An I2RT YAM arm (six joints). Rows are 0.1 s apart.
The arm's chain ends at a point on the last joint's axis. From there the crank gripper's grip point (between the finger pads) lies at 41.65 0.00 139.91 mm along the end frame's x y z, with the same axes.
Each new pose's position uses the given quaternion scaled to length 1; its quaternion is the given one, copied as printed.
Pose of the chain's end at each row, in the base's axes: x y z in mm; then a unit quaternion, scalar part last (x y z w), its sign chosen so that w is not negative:
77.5 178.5 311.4 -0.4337 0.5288 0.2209 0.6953
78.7 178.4 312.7 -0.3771 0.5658 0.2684 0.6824
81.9 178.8 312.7 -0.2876 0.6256 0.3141 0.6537
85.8 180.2 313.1 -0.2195 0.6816 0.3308 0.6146
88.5 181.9 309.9 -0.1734 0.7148 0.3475 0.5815
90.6 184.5 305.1 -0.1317 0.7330 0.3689 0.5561
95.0 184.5 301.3 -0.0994 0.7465 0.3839 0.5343
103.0 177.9 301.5 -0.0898 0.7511 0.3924 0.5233
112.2 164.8 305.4 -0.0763 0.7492 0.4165 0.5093
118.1 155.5 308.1 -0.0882 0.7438 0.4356 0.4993
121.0 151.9 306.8 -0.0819 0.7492 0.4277 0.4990
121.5 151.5 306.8 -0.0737 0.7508 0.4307 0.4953
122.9 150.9 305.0 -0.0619 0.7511 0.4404 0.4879
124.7 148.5 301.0 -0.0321 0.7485 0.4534 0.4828
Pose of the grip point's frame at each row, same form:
167.9 289.3 281.8 -0.4337 0.5288 0.2209 0.6953
167.4 290.4 282.7 -0.3771 0.5658 0.2684 0.6824
171.9 288.5 278.4 -0.2876 0.6256 0.3141 0.6537
176.5 285.5 268.6 -0.2195 0.6816 0.3308 0.6146
177.0 286.1 258.8 -0.1734 0.7148 0.3475 0.5815
176.6 289.7 251.8 -0.1317 0.7330 0.3689 0.5561
178.9 290.5 246.1 -0.0994 0.7465 0.3839 0.5343
185.0 285.0 245.6 -0.0898 0.7511 0.3924 0.5233
190.5 275.9 252.2 -0.0763 0.7492 0.4165 0.5093
191.0 271.1 256.9 -0.0882 0.7438 0.4356 0.4993
195.5 265.7 253.7 -0.0819 0.7492 0.4277 0.4990
195.9 265.4 253.8 -0.0737 0.7508 0.4307 0.4953
196.3 265.9 253.2 -0.0619 0.7511 0.4404 0.4879
199.6 264.0 252.5 -0.0321 0.7485 0.4534 0.4828

